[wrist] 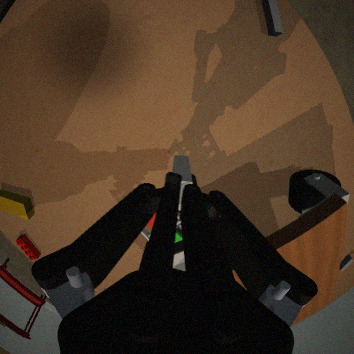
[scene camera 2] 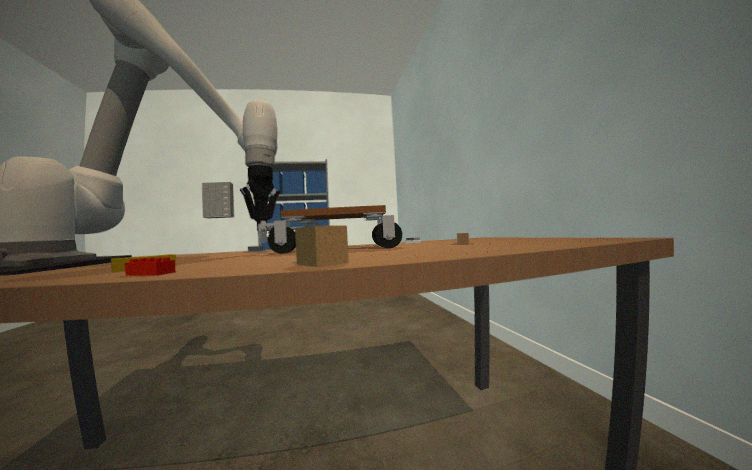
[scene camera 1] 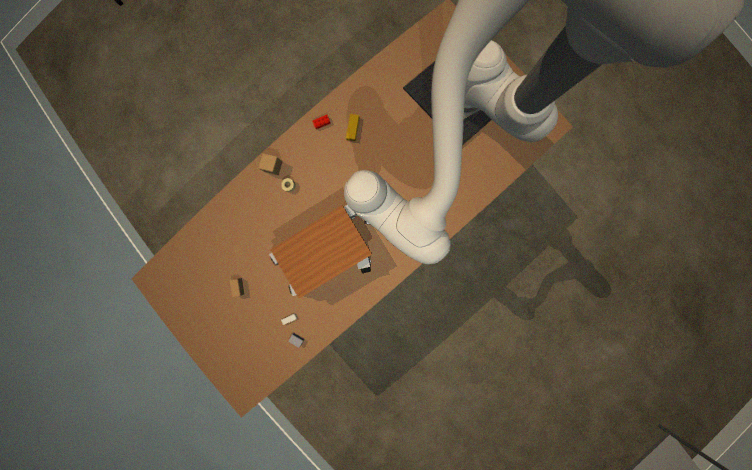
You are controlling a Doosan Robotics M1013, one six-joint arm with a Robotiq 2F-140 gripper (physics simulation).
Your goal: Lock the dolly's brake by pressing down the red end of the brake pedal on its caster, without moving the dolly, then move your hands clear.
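Frame: origin at the arm's base, x ahead, y left, z up, level; centimetres.
Where they show: gripper, fingertip midpoint: (wrist: 179, 166) (scene camera 2: 262, 242); arm's base, origin of the base link: (scene camera 2: 38, 262).
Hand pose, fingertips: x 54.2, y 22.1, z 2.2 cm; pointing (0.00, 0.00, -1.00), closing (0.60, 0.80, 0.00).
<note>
Each offset is from my fingertips to the top centre of the thing. "*": to the spot under its first point.
The dolly (scene camera 1: 321, 252) (scene camera 2: 332, 210) (wrist: 320, 250) has a flat wooden deck and stands upright on its casters on the table (scene camera 1: 194, 310) (scene camera 2: 526, 263). My gripper (scene camera 2: 261, 220) (wrist: 179, 166) is shut and empty, pointing down beside the dolly's end nearest the arm base, by a corner caster. The arm's wrist hides it in scene camera 1. In the wrist view the brake pedal's red end @[* dy -3.8, dx +1.6, dz +5.4 cm] (wrist: 152, 219) shows left of the fingers, and a green part @[* dy -2.9, dx +5.0, dz +5.1 cm] (wrist: 178, 237) shows between them. The fingers hide most of the pedal and caster; contact and pedal tilt cannot be told.
Another caster wheel @[dy +15.2, dx +12.4, dz +4.4 cm] (scene camera 1: 364, 269) (wrist: 301, 192) stands at the same dolly end. A red brick @[dy -41.7, dx +0.0, dz -1.2 cm] (scene camera 1: 321, 121) (scene camera 2: 149, 266) (wrist: 28, 246), yellow block @[dy -33.1, dx -9.6, dz -1.3 cm] (scene camera 1: 352, 127) (wrist: 17, 204), wooden block @[dy -36.2, dx +25.8, dz +2.4 cm] (scene camera 1: 269, 163) (scene camera 2: 322, 245) and ring @[dy -25.9, dx +23.8, dz -1.1 cm] (scene camera 1: 282, 184) lie to one side. Small blocks lie beyond the dolly.
</note>
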